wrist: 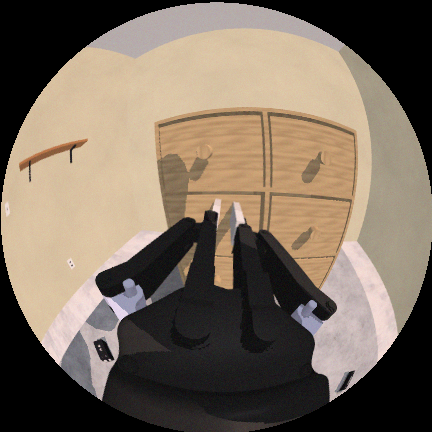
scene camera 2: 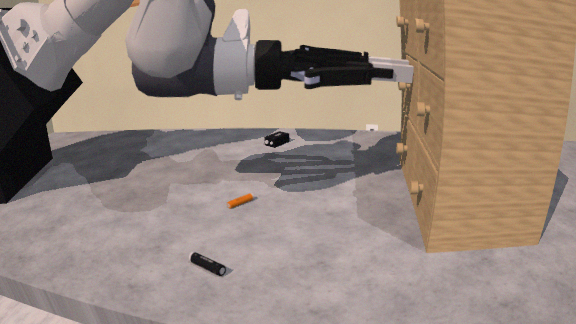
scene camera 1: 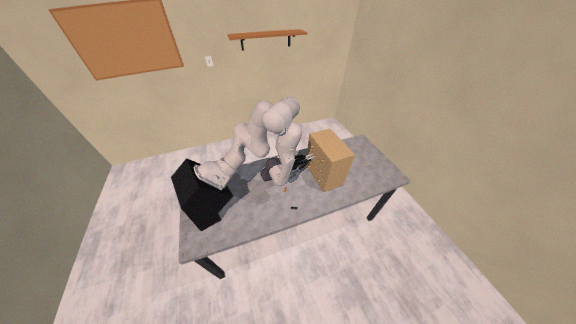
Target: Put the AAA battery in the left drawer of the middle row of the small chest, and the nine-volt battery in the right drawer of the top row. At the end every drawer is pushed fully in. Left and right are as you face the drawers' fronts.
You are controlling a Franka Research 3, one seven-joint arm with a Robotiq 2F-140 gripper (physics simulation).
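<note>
The small chest (scene camera 1: pixel 331 159) (scene camera 2: pixel 500 130) stands on the table, with its fronts facing my gripper (scene camera 2: pixel 402 71) (wrist: pixel 225 209). The drawer fronts look flush. The gripper's fingers are close together, with a narrow gap, at the left drawer of the middle row (wrist: pixel 192 202). In scene camera 2, this drawer's knob (scene camera 2: pixel 403 86) shows just below the fingertips; the fingers hide it in the wrist view. I see nothing held in the gap. The nine-volt battery (scene camera 2: pixel 276 139) (wrist: pixel 104 349) lies on the table behind an orange battery (scene camera 1: pixel 285 189) (scene camera 2: pixel 240 201). A black cylindrical battery (scene camera 1: pixel 294 208) (scene camera 2: pixel 208 264) lies nearest scene camera 2. Which cylinder is AAA is unclear.
The grey table (scene camera 1: pixel 260 227) (scene camera 2: pixel 320 280) carries the batteries and the chest. The arm's black base block (scene camera 1: pixel 200 200) (scene camera 2: pixel 25 125) stands at the other end of the table. A wall shelf (scene camera 1: pixel 267 34) (wrist: pixel 52 152) is mounted beyond it.
</note>
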